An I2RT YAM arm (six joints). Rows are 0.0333 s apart.
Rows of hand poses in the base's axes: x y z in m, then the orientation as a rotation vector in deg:
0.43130, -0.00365, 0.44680, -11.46, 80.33, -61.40
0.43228, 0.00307, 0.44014, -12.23, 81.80, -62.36
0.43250, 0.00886, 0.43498, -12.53, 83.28, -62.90
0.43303, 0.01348, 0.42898, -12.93, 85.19, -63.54
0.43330, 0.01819, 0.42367, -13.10, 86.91, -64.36
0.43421, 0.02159, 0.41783, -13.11, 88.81, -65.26
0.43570, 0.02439, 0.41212, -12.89, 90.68, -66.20
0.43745, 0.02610, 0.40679, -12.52, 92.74, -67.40
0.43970, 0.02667, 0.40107, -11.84, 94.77, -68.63
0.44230, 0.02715, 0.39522, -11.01, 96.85, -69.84
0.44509, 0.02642, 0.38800, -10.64, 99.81, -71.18
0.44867, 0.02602, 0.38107, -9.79, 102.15, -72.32
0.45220, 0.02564, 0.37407, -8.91, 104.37, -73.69
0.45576, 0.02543, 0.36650, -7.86, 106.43, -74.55
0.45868, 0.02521, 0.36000, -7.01, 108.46, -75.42
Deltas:
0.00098, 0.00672, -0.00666, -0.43, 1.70, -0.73
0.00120, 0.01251, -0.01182, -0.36, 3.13, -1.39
0.00173, 0.01713, -0.01782, -0.24, 4.98, -2.21
0.00200, 0.02184, -0.02313, -0.17, 6.60, -3.22
0.00291, 0.02524, -0.02897, 0.00, 8.30, -4.42
0.00440, 0.02804, -0.03468, 0.26, 9.88, -5.75
0.00615, 0.02975, -0.04001, 0.52, 11.59, -7.39
0.00840, 0.03032, -0.04573, 0.91, 13.15, -9.19
0.01100, 0.03080, -0.05158, 1.39, 14.69, -11.07
0.01379, 0.03007, -0.05880, 1.85, 17.18, -13.07
0.01737, 0.02967, -0.06573, 2.45, 18.93, -14.98
0.02090, 0.02929, -0.07273, 2.89, 20.62, -17.02
0.02446, 0.02908, -0.08030, 3.62, 22.03, -18.74
0.02738, 0.02886, -0.08680, 4.23, 23.51, -20.37

